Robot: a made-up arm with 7 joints.
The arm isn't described. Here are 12 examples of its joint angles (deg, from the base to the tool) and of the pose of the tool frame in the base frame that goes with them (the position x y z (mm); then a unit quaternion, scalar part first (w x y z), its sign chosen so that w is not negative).
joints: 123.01 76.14 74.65 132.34 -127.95 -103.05 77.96
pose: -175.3 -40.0 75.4 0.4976 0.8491 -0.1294 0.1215
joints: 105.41 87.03 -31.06 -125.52 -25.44 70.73 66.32
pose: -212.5 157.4 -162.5 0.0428 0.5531 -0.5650 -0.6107
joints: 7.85 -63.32 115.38 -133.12 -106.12 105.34 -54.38
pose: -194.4 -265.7 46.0 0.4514 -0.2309 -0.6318 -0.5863
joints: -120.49 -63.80 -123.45 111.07 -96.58 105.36 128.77
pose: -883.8 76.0 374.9 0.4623 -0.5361 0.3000 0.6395
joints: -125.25 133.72 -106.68 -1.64 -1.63 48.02 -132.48
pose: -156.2 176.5 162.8 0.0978 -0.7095 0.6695 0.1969
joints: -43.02 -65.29 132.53 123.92 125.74 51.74 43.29
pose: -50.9 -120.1 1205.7 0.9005 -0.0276 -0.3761 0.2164
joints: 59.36 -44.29 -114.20 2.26 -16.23 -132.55 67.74
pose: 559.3 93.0 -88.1 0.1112 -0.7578 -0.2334 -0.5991
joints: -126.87 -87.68 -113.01 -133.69 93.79 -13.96 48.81
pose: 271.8 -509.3 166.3 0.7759 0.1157 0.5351 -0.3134
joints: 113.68 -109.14 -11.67 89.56 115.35 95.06 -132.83
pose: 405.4 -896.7 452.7 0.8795 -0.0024 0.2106 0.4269
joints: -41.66 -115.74 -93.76 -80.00 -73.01 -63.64 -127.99
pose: 312.5 1.9 712.2 0.5738 -0.4468 -0.0200 0.6861
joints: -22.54 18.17 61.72 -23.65 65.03 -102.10 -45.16
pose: 25.8 458.8 1217.0 0.6084 -0.7741 0.0976 0.1452
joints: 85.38 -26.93 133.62 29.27 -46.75 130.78 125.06
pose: 958.1 -549.5 -204.4 0.6323 0.6831 0.3437 0.1238
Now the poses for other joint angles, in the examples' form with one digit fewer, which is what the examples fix.
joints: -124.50 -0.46 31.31 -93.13 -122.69 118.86 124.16
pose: -385 -665 207 0.207 0.194 0.145 -0.948
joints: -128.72 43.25 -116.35 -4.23 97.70 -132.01 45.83
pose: 221 -72 520 0.601 -0.763 -0.007 -0.238
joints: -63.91 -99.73 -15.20 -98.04 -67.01 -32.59 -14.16
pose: -221 -226 334 0.387 -0.424 -0.702 0.422
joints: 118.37 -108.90 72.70 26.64 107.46 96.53 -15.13
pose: -622 -956 -175 0.367 0.442 -0.190 -0.796
